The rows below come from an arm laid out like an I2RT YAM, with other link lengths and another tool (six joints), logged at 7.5 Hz.
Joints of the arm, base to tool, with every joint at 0 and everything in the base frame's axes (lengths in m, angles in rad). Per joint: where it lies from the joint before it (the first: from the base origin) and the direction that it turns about. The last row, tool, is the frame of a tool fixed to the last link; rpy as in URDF.
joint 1: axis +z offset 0 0 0.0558
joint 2: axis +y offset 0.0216 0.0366 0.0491
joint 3: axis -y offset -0.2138 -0.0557 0
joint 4: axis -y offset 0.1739 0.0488 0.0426
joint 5: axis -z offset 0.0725 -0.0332 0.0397
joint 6: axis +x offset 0.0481 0 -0.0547
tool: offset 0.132 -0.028 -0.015 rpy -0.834 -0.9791 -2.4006
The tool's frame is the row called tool.
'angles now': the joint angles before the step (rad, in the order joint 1, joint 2, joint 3, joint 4, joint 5, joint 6). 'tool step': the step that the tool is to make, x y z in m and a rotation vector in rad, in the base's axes. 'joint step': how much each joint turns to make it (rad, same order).
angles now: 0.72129, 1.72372, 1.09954, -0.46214, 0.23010, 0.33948
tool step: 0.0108, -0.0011, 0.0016, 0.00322, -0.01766, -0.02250
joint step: -0.02080, 0.02402, 0.02768, 0.01250, 0.00881, -0.00287
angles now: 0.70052, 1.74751, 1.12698, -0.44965, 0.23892, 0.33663
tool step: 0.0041, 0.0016, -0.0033, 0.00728, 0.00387, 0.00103
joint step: -0.01106, 0.02145, 0.00869, 0.01604, -0.01290, -0.00690
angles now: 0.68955, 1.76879, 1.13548, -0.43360, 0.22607, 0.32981
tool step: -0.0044, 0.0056, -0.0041, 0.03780, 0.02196, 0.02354
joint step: -0.00542, -0.00838, -0.02416, 0.02364, -0.05179, -0.00440
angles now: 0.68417, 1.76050, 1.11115, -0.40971, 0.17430, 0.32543
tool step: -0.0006, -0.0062, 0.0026, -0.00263, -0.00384, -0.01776
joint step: -0.01043, -0.02032, -0.01128, -0.00846, 0.00748, 0.00427
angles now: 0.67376, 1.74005, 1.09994, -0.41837, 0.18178, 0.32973
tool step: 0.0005, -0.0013, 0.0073, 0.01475, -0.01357, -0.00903
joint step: -0.00507, -0.03014, -0.00162, -0.00963, -0.00072, 0.00506
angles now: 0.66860, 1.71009, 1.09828, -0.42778, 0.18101, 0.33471
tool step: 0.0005, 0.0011, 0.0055, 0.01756, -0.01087, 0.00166
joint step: -0.00289, -0.02255, -0.00203, -0.00107, -0.00840, -0.00027
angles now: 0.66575, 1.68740, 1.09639, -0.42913, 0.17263, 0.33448
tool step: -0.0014, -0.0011, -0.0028, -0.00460, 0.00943, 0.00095
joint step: -0.00176, 0.00525, -0.00418, -0.00063, -0.00328, -0.00119
